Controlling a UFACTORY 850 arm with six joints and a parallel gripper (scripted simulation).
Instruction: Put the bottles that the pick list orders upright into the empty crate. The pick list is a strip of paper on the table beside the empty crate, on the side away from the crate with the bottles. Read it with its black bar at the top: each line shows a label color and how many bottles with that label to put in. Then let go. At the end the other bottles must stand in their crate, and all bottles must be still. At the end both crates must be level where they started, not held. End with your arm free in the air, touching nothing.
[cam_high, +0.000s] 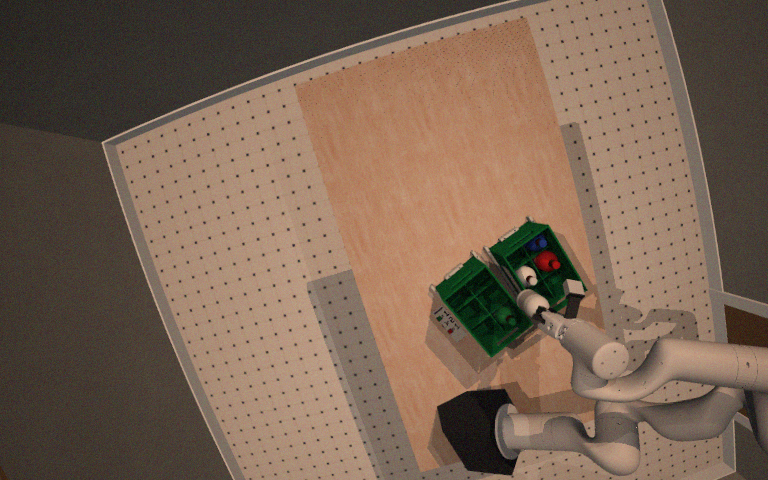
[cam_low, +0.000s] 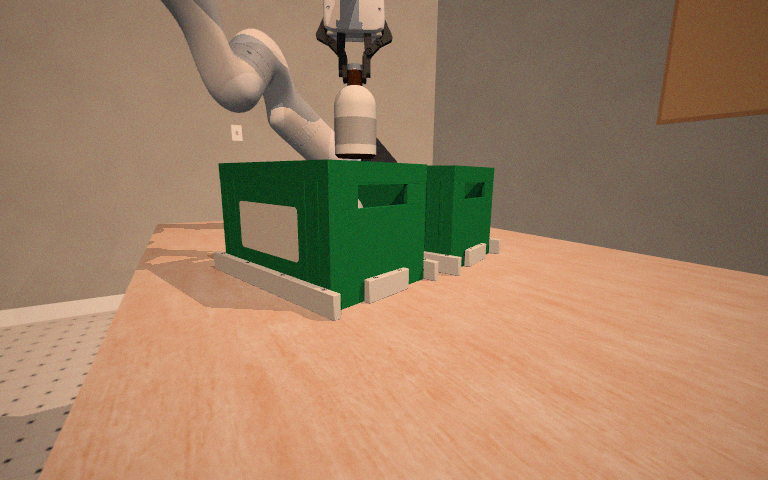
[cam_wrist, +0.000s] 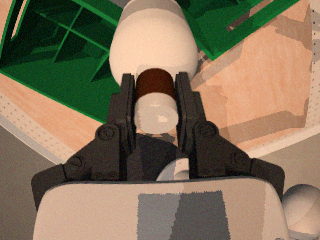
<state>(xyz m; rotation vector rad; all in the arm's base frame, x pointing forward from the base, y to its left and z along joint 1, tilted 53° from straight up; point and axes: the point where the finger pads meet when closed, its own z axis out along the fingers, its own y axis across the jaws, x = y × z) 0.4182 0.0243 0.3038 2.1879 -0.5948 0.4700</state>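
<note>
Now: hand 70 mm past the green bottle, 70 mm to the right of it and 250 mm above it. Round my hand: red bottle (60 mm ahead, 140 mm to the right, 250 mm below); pick list (50 mm behind, 260 mm to the left, 340 mm below); blue bottle (140 mm ahead, 130 mm to the right, 250 mm below).
</note>
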